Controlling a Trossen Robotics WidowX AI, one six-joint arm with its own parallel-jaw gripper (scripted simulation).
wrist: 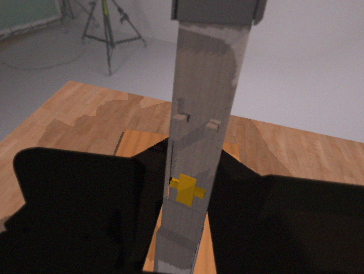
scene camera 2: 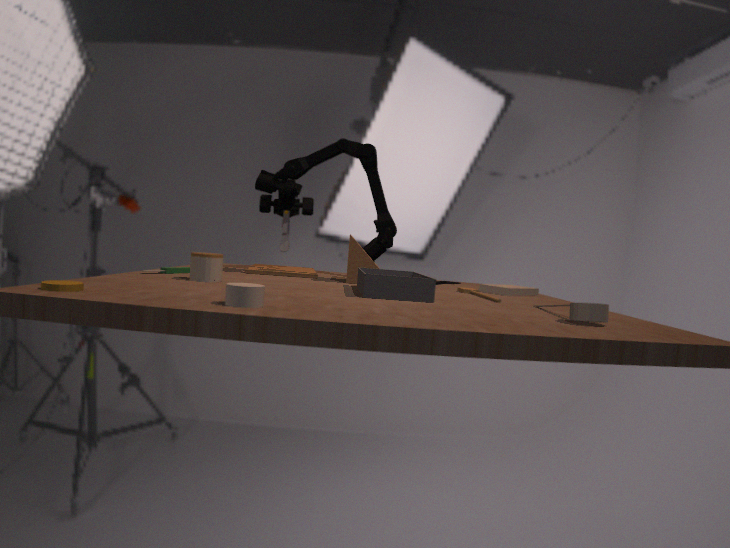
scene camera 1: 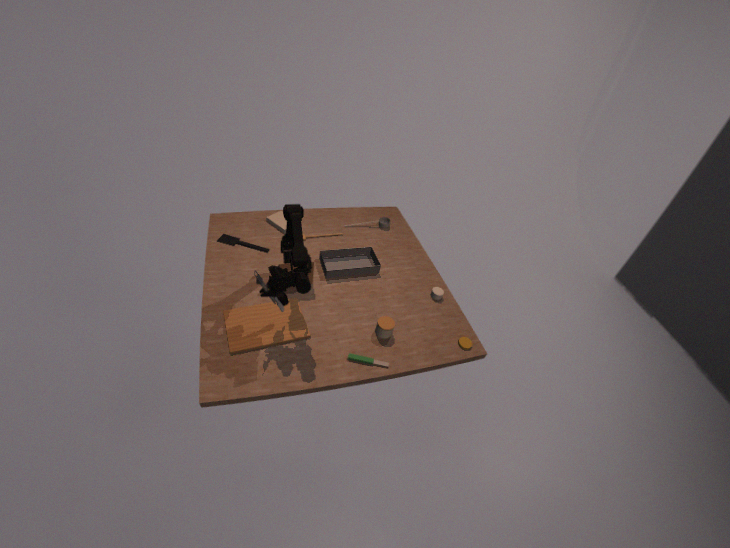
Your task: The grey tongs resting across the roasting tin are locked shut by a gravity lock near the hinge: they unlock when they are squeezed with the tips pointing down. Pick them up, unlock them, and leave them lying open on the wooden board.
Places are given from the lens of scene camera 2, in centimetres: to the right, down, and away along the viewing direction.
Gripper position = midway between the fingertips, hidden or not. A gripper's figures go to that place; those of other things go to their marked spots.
my gripper (scene camera 2: 286,216): -29, -21, 166
metal measuring cup (scene camera 2: 585,312): 43, 8, 84
wooden board (scene camera 2: 262,269): -34, -2, 150
The marked spots on the wooden board and the metal measuring cup are 102 cm apart.
